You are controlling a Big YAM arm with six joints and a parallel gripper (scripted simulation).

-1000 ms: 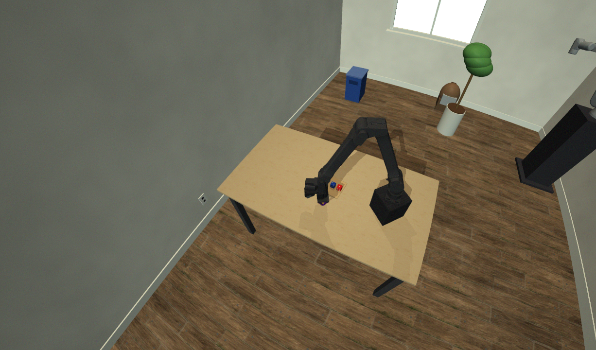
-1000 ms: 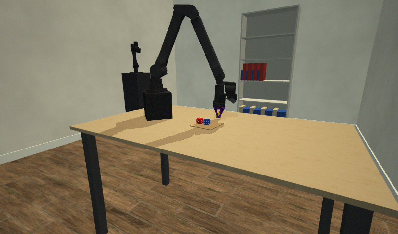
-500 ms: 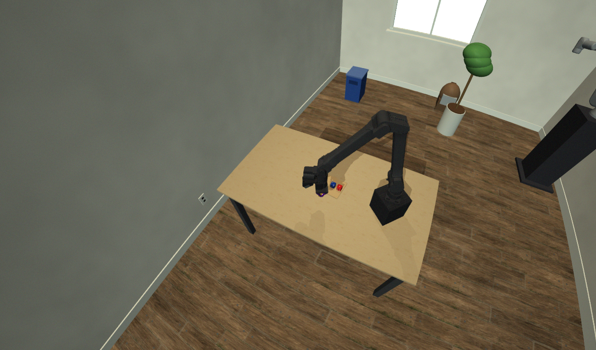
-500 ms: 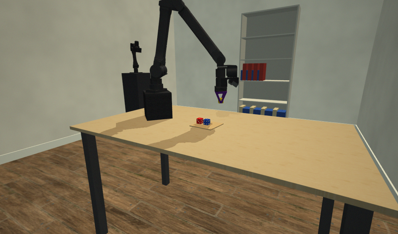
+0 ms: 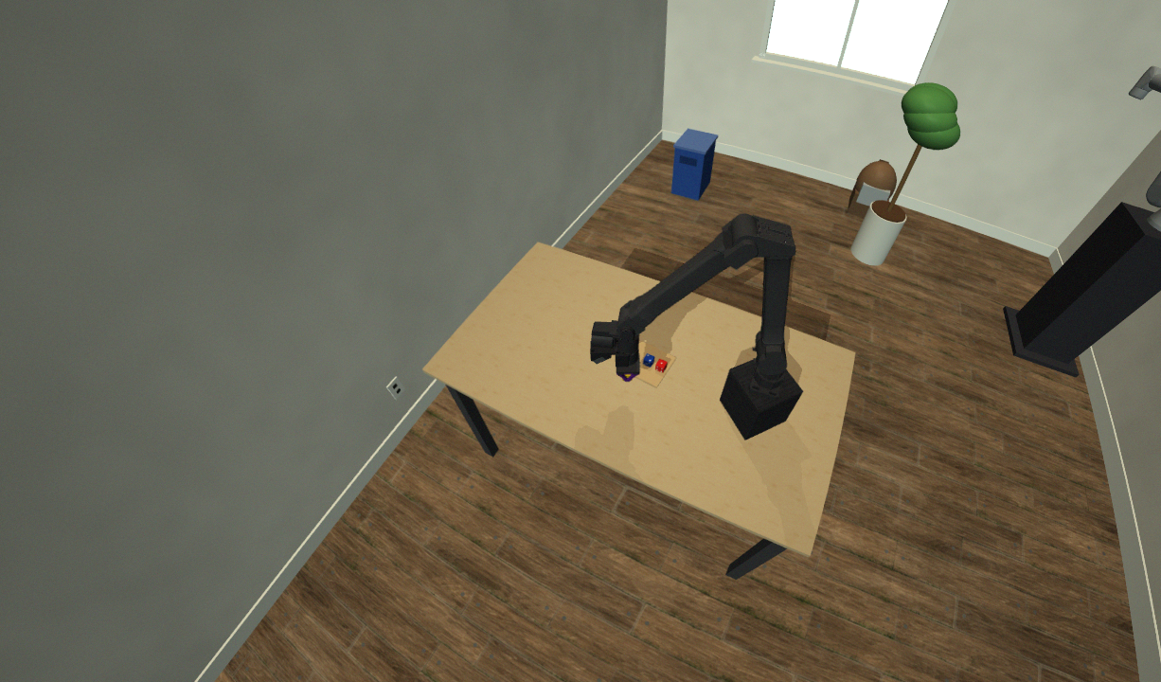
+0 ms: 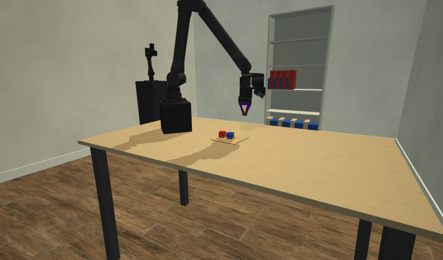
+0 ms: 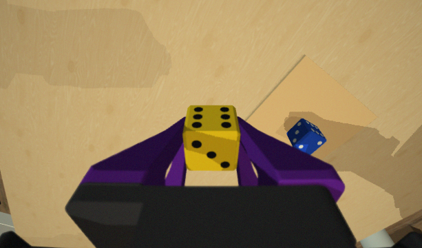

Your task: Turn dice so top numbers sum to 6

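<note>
Right now the blue die is 2 cm behind my hand, 14 cm to the right of it and 9 cm below it. Round my hand: red die: 7 cm behind, 14 cm to the right, 9 cm below; yellow die: 1 cm above; tan mat: 2 cm behind, 14 cm to the right, 11 cm below.
</note>
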